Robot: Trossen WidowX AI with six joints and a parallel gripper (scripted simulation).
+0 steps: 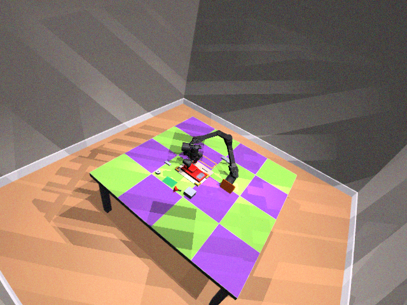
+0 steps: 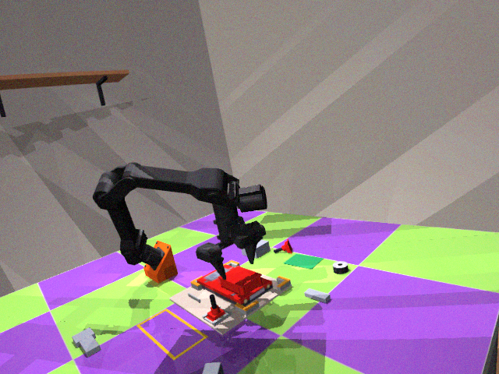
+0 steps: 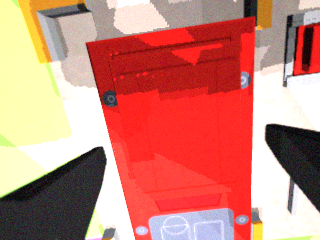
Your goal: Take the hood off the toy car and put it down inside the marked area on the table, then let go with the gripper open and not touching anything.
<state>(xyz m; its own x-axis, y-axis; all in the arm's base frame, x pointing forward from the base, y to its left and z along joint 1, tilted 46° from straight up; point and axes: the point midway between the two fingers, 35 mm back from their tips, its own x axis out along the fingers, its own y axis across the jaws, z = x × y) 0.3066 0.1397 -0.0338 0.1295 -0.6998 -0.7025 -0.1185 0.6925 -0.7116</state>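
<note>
Right now my gripper tip is 20 mm above the hood. The rest, counted from my gripper tip: green patch 10 mm ahead, 220 mm to the left, 60 mm below; black ring 130 mm ahead, 230 mm to the left, 50 mm below.
</note>
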